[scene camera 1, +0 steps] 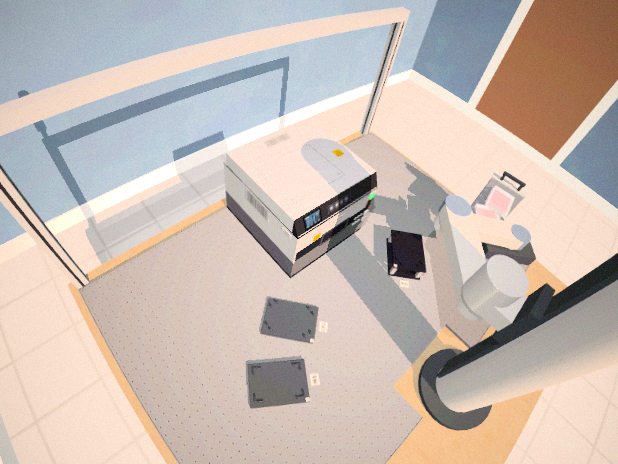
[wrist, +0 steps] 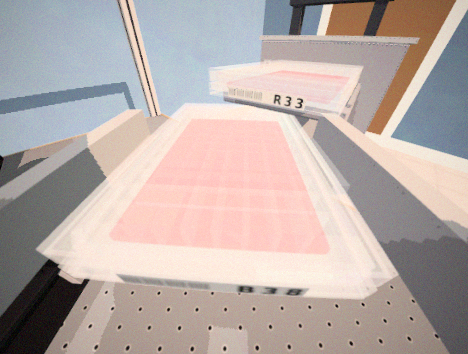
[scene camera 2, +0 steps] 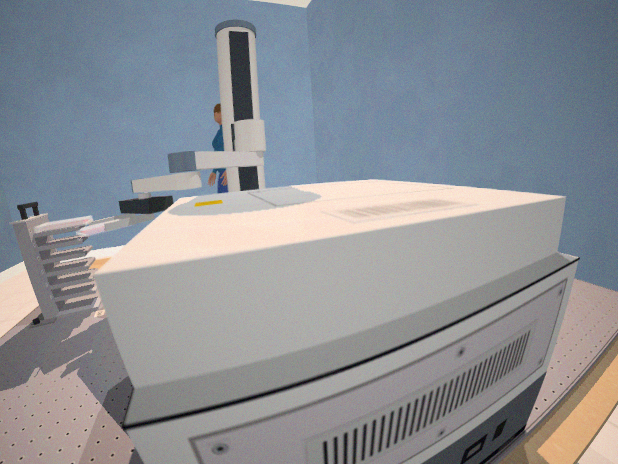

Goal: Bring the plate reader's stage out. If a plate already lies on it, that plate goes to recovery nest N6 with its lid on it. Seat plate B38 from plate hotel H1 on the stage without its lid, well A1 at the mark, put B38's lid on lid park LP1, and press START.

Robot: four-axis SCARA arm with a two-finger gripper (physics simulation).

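Where they show: gripper, fingertip midpoint: [scene camera 1: 488, 215] [wrist: 230, 127] [scene camera 2: 96, 226]; arm's base, link origin: [scene camera 1: 454, 388].
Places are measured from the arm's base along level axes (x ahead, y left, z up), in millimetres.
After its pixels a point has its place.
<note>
Plate B38 [wrist: 220, 185] @(z 228, x 254, y -434 mm) [scene camera 2: 91, 229] @(z 227, x 335, y -473 mm), pink under clear plastic, its label facing the wrist camera, is held level between the fingers; a clear lid appears to be on it. My gripper [wrist: 230, 127] @(z 226, x 290, y -475 mm) is shut on it, in front of and left of the plate hotel [scene camera 2: 31, 270] @(z 153, x 375, y -629 mm) [wrist: 330, 62] [scene camera 1: 516, 199] @(z 250, x 251, y -629 mm). Plate R33 [wrist: 290, 87] @(z 249, x 268, y -498 mm) [scene camera 2: 62, 224] @(z 250, x 334, y -544 mm) lies at the hotel's top. The plate reader [scene camera 1: 265, 175] @(z 297, x 822, y 104 mm) [scene camera 2: 325, 280] @(z 277, x 971, y -112 mm) shows no stage out in scene camera 1. Two dark grey nests [scene camera 1: 289, 320] @(z 23, x 504, y 250 mm) [scene camera 1: 277, 382] @(z 24, x 384, y 398 mm) and a black stand [scene camera 1: 407, 250] @(z 73, x 420, y -227 mm) bear no plate; their labels are too small to read.
The arm's column [scene camera 1: 525, 350] @(z 423, x 45, y 60 mm) [scene camera 2: 241, 75] @(z 682, x 77, y 1 mm) stands at the deck's edge. A clear-paned frame [scene camera 1: 200, 55] @(z 609, x 1004, y 183 mm) stands behind the reader. A green light [scene camera 1: 372, 196] @(z 211, x 611, y -186 mm) shows at the reader's front corner. A person [scene camera 2: 218, 142] stands behind the column. The perforated deck [scene camera 1: 175, 325] @(z 13, x 706, y 529 mm) carries the nests.
</note>
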